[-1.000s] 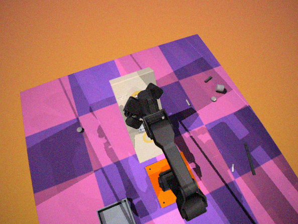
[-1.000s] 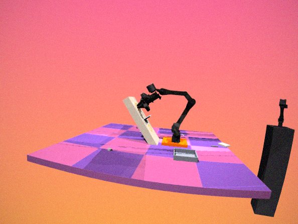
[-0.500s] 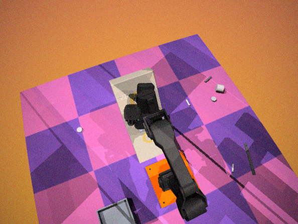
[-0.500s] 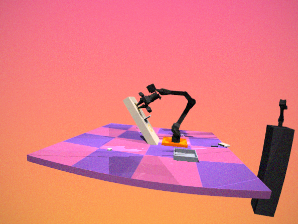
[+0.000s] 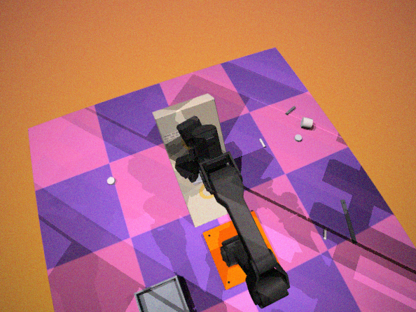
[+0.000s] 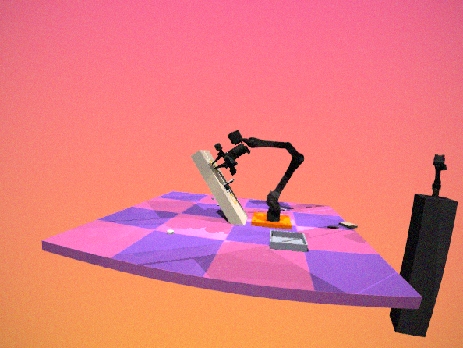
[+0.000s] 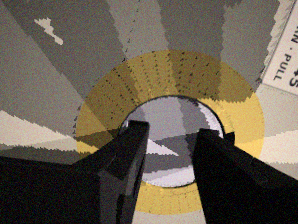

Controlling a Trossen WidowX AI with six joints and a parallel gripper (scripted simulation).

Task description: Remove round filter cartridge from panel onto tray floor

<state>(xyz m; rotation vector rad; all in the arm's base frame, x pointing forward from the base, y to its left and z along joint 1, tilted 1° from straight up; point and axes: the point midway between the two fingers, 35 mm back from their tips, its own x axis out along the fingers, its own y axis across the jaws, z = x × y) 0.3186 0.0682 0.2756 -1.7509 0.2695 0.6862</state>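
My gripper tip is 1 cm short of the round pale filter cartridge and 1 cm above it. The rest, counted from my gripper tip: grey tray: 46 cm behind, 27 cm below, 19 cm to the left.
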